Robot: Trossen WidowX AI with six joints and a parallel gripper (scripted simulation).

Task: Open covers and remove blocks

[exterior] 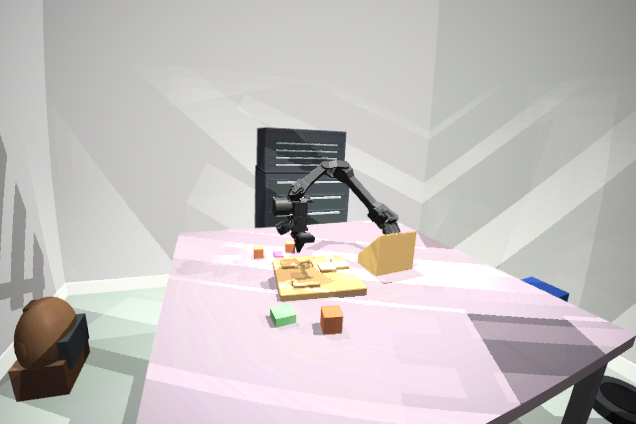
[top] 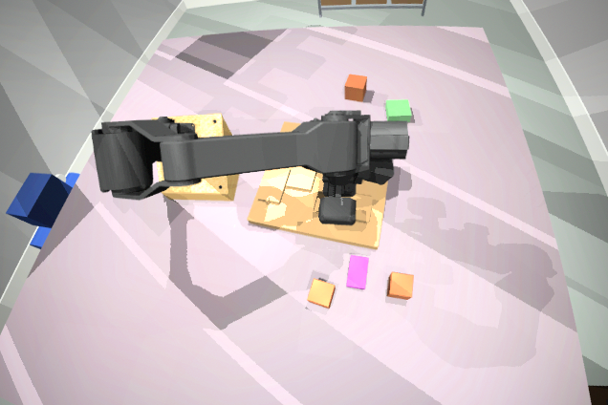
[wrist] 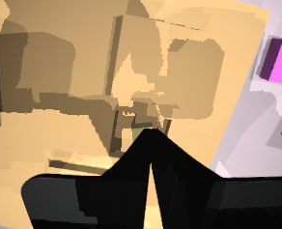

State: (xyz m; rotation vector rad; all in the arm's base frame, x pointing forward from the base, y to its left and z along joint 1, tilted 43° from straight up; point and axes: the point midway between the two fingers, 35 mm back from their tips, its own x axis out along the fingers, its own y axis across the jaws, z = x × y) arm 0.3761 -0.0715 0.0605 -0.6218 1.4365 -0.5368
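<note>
Now: the wooden puzzle board 7 cm to the left of my gripper tip, 6 cm behind it and 5 cm below it. Also, from my gripper tip: orange block (37 cm to the left, 5 cm below, 1 cm ahead); then green block (30 cm to the left, 13 cm ahead, 6 cm below).
</note>
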